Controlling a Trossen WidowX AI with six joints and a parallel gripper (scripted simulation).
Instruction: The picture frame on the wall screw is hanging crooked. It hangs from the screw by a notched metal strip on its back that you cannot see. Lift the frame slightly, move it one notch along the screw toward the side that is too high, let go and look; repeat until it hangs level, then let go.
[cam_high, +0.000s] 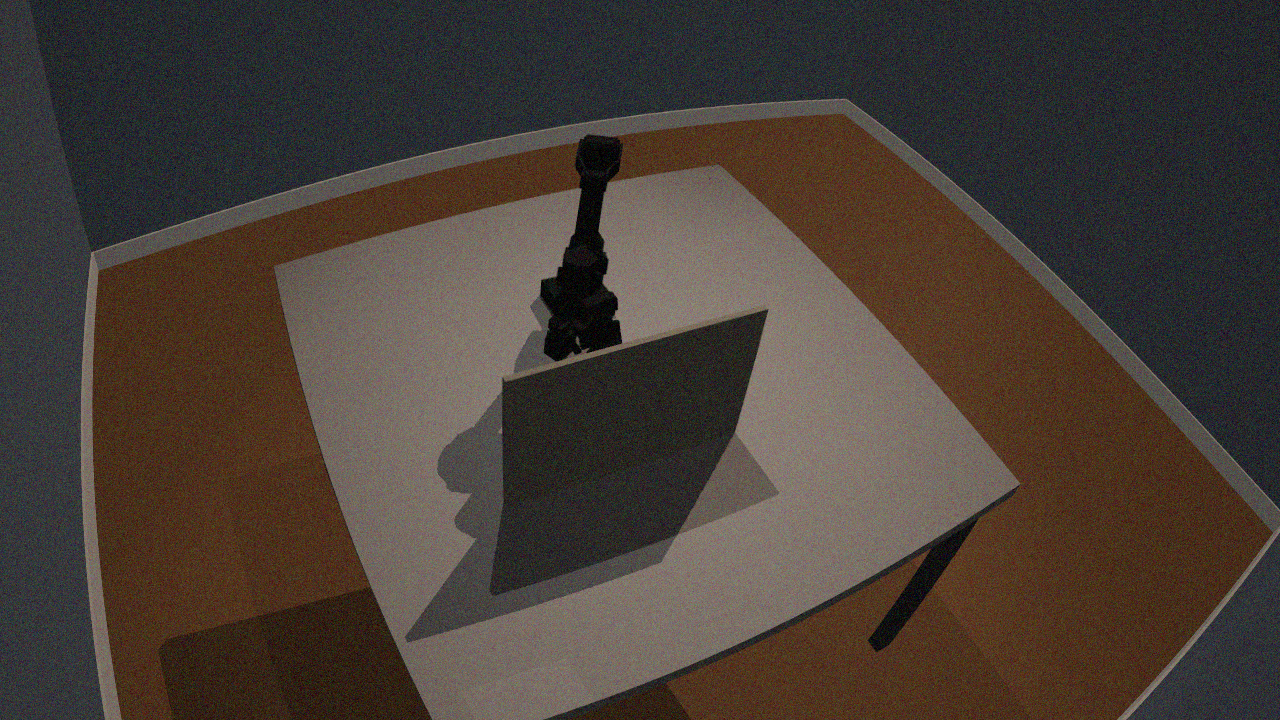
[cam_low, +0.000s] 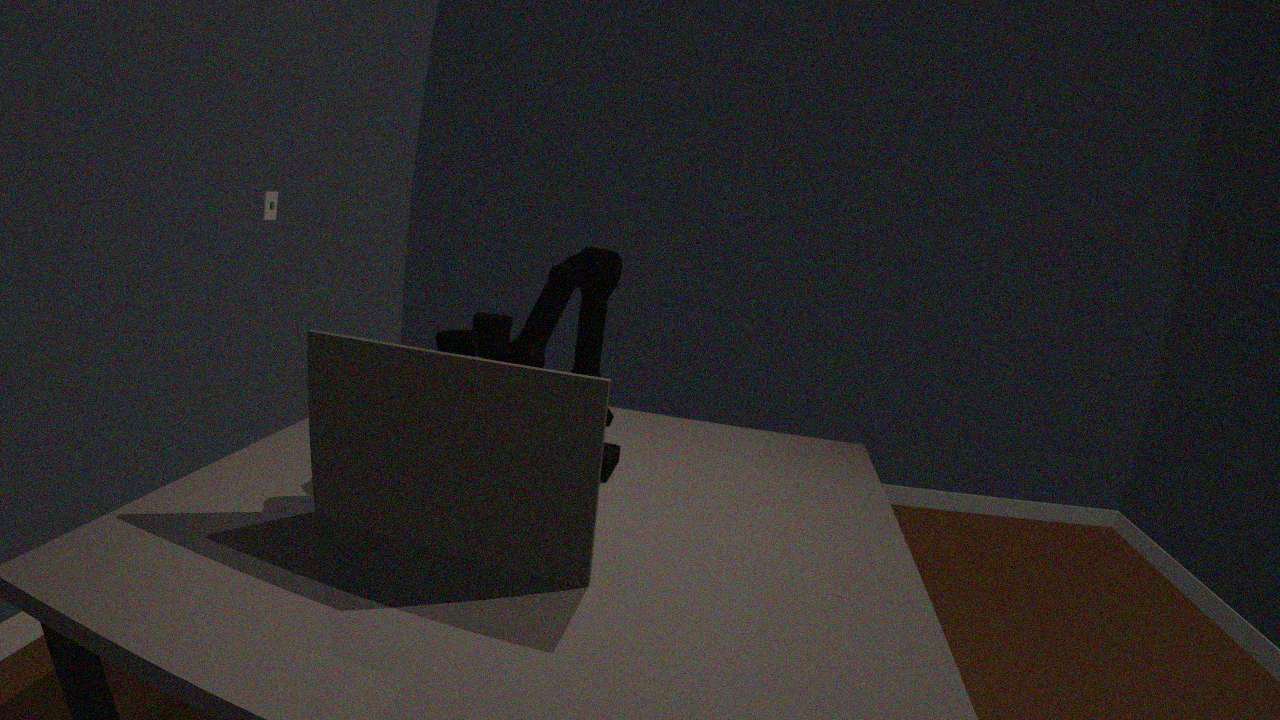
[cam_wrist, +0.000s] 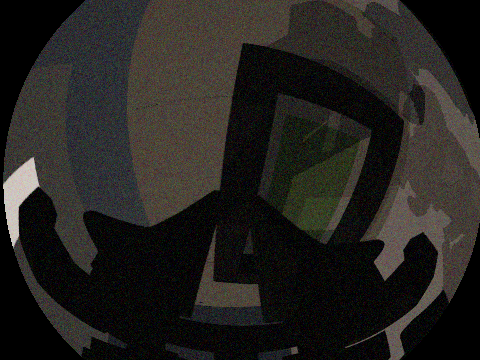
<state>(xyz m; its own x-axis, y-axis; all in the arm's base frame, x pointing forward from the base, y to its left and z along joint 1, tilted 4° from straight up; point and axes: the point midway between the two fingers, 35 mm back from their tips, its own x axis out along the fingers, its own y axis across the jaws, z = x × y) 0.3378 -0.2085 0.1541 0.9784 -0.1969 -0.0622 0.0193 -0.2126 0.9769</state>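
The dark picture frame lies 50 mm below my gripper tip and 10 mm ahead of it. The rest, counted from my gripper tip: wall panel: 70 mm below, 20 mm ahead, 10 mm to the left.
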